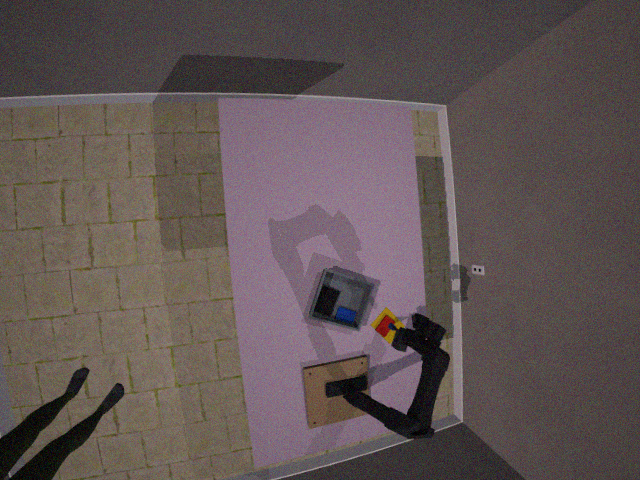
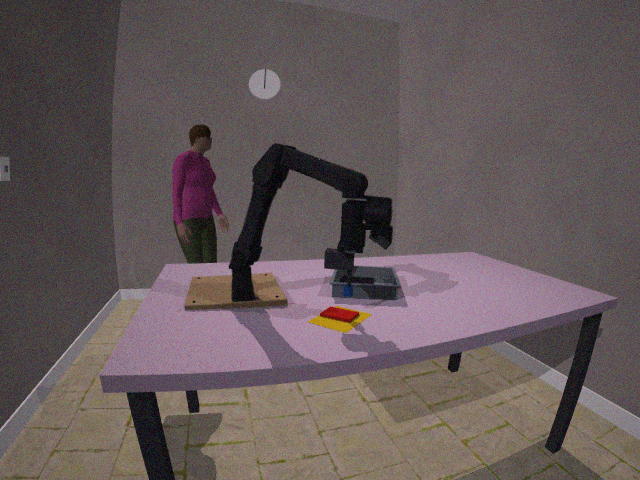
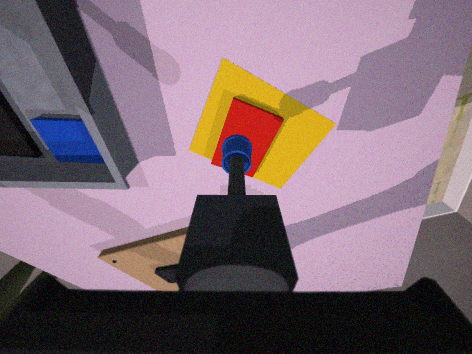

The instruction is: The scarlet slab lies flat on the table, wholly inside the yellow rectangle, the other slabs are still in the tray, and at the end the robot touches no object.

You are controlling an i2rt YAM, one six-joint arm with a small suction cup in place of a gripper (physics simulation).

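Frame: origin at the arm's base, x left, y back, z up, level; metres.
Seen in the pictures: hand at its tool point: [image 1: 390,325] [image 2: 347,294] [image 3: 236,149]; arm's base at its link origin: [image 1: 346,386] [image 2: 242,290].
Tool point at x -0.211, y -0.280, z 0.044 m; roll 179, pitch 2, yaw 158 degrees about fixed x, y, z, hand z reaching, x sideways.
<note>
Pixels of each thing's middle, then the offset from my tool point to it. Level surfaces: height alone.
- scarlet slab at the middle of its body: [image 3: 244,142] [image 2: 339,314] [image 1: 385,326] dx -0.001, dy +0.021, dz -0.056 m
- blue slab at the middle of its body: [image 3: 80,141] [image 1: 345,315] dx +0.201, dy -0.059, dz -0.053 m
- black slab at the middle of its body: [image 2: 357,281] [image 1: 326,300] dx +0.288, dy -0.136, dz -0.053 m
- grey tray at the middle of its body: [image 2: 364,281] [image 1: 341,299] dx +0.225, dy -0.141, dz -0.035 m
- table at its surface level: dz -0.061 m
The scarlet slab [image 1: 382,324] [image 2: 338,313] [image 3: 252,122] lies flat on the yellow rectangle [image 1: 386,311] [image 2: 330,324] [image 3: 300,145]. It sits close to the rectangle's edge on the side towards the robot base; I cannot tell whether it is wholly inside there. My blue suction cup [image 1: 392,326] [image 2: 347,291] [image 3: 236,150] hangs above the slab, apart from it, and holds nothing. A blue slab [image 1: 345,314] [image 3: 70,140] and a black slab [image 1: 326,301] [image 3: 14,131] lie in the grey tray [image 1: 368,305] [image 2: 372,292] [image 3: 60,185].
The tray stands beside the yellow rectangle, with raised walls. The wooden base board [image 1: 320,413] [image 2: 206,297] [image 3: 145,255] carries the arm's base. A person [image 2: 195,186] stands behind the table [image 2: 439,310].
</note>
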